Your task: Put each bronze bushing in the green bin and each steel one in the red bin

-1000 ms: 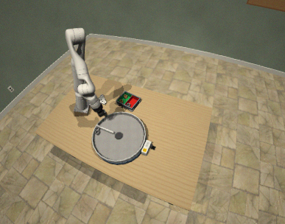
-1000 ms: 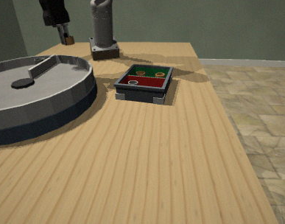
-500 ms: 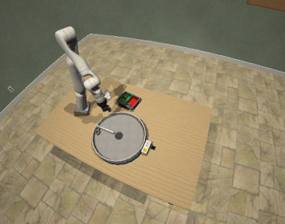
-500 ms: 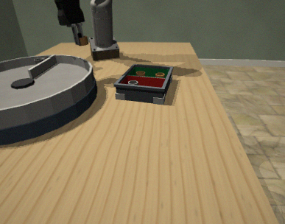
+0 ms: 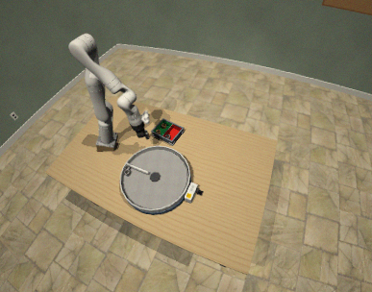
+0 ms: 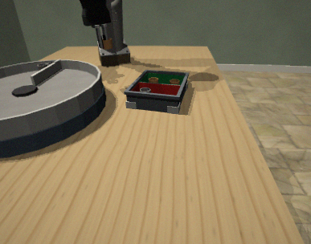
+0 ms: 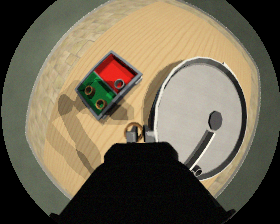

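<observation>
My gripper is now 2 cm short of the bin, 17 cm to the right of it and 13 cm above it. Round my hand: grey turntable 16 cm ahead, 17 cm to the right, 10 cm below.
</observation>
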